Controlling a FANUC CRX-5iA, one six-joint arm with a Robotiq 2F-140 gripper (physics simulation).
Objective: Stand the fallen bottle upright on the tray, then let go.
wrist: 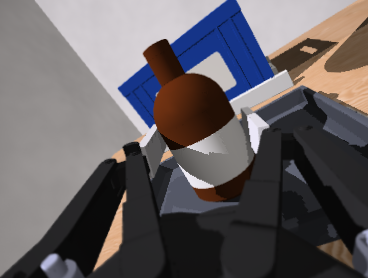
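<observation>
The brown bottle with a pale label shows in the middle of the wrist view. Its neck points up and away from the tray, and it runs nearly in line with the side edges of the blue panel behind, so it looks about upright. My gripper is shut on the bottle, with one pale fingertip pad on each side near the label. The bottle's base is low over the floor of the dark grey tray; whether it touches is hidden by the gripper's body and fingers.
A blue panelled container with a pale label stands behind the bottle. A white bar lies between it and the tray. The wooden table shows at the right, with dark shadows at the upper right. A grey wall is at the left.
</observation>
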